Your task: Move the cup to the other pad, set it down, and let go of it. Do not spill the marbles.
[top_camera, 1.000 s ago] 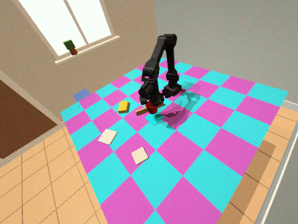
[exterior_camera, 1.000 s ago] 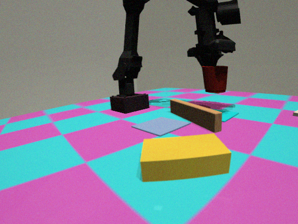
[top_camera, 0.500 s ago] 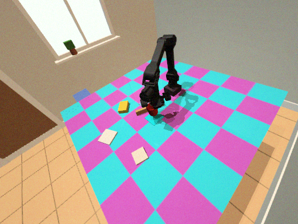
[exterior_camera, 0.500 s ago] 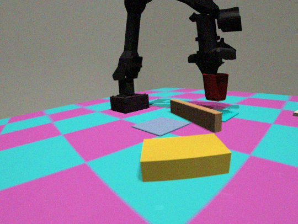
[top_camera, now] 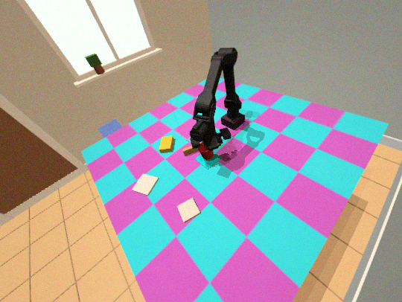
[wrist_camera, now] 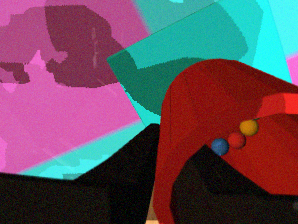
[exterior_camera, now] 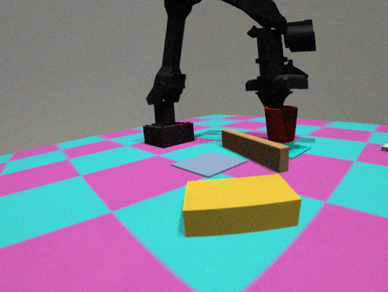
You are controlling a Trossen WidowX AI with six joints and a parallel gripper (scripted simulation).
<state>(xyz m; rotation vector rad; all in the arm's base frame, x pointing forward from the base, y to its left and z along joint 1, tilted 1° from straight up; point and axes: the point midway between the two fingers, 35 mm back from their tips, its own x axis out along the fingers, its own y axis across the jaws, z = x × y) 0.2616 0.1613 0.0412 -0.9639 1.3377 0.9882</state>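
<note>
Now: the cyan pad 7 cm below my gripper tip, 3 cm ahead of it and 1 cm to the right of it. Also, from my gripper tip: red cup (3 cm ahead, 1 cm to the right); grey-blue pad (18 cm to the right, 7 cm below); wooden bar (9 cm to the right, 5 cm below, 1 cm ahead).
</note>
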